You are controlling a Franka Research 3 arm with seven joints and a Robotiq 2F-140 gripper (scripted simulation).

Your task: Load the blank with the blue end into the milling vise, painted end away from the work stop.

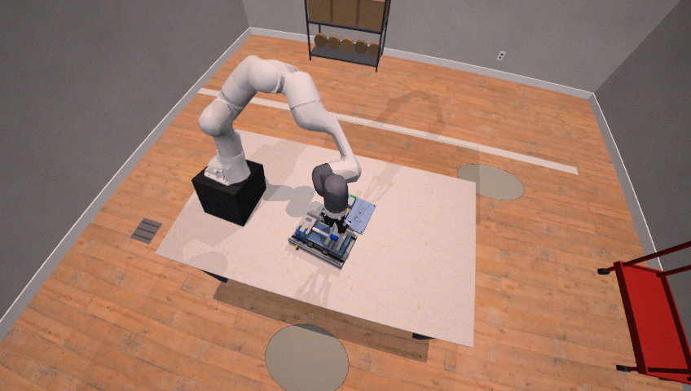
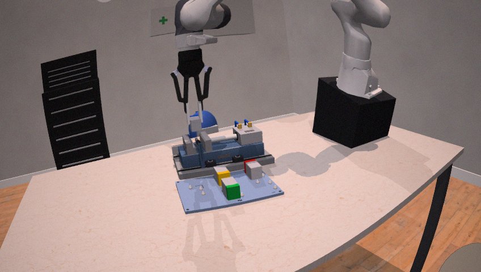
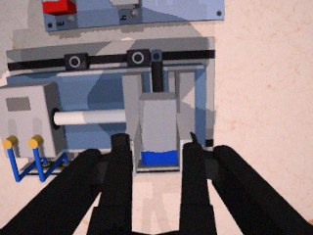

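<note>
Right now the moving jaw is 100 mm below my hand and 30 mm behind it. Also, from my hand: black work stop rod 90 mm below, 40 mm to the left, 10 mm ahead; blue-ended blank 30 mm below; fixed jaw 100 mm below, 30 mm ahead, 10 mm to the right.
</note>
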